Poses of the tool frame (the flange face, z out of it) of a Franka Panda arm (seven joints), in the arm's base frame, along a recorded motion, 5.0 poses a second.
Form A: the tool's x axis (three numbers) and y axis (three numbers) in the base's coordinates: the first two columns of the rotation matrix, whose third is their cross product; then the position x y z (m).
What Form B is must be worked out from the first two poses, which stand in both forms.
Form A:
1: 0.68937, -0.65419, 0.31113, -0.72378, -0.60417, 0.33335, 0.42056, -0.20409, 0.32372
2: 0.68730, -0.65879, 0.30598, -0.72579, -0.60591, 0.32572, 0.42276, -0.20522, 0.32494
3: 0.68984, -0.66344, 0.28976, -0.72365, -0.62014, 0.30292, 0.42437, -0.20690, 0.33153
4: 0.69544, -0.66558, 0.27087, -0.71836, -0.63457, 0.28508, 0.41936, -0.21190, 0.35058
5: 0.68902, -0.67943, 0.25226, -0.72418, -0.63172, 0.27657, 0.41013, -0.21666, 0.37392
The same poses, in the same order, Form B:
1: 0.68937, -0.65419, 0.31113, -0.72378, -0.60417, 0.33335, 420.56, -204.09, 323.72
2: 0.68730, -0.65879, 0.30598, -0.72579, -0.60591, 0.32572, 422.76, -205.22, 324.94
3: 0.68984, -0.66344, 0.28976, -0.72365, -0.62014, 0.30292, 424.37, -206.90, 331.53
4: 0.69544, -0.66558, 0.27087, -0.71836, -0.63457, 0.28508, 419.36, -211.90, 350.58
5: 0.68902, -0.67943, 0.25226, -0.72418, -0.63172, 0.27657, 410.13, -216.66, 373.92
